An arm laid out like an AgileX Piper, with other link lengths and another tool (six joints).
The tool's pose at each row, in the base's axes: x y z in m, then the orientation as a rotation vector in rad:
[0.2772 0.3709 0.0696 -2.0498 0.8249 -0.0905]
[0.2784 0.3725 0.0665 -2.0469 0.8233 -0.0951]
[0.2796 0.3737 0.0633 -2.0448 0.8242 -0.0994]
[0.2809 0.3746 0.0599 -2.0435 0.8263 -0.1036]
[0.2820 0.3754 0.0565 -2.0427 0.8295 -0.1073]
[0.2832 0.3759 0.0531 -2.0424 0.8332 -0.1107]
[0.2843 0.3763 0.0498 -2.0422 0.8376 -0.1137]
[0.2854 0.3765 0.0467 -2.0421 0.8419 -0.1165]
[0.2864 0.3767 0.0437 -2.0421 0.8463 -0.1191]
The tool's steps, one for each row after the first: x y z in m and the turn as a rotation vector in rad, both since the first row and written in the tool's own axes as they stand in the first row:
[0.0007 0.0012 0.0034 0.0042 0.0019 -0.0019]
[0.0017 0.0025 0.0066 0.0069 0.0048 -0.0022]
[0.0030 0.0041 0.0098 0.0086 0.0083 -0.0020]
[0.0042 0.0059 0.0128 0.0094 0.0122 -0.0010]
[0.0057 0.0077 0.0156 0.0096 0.0161 0.0003]
[0.0071 0.0095 0.0182 0.0093 0.0201 0.0022]
[0.0085 0.0112 0.0206 0.0090 0.0239 0.0040]
[0.0099 0.0129 0.0229 0.0085 0.0277 0.0060]

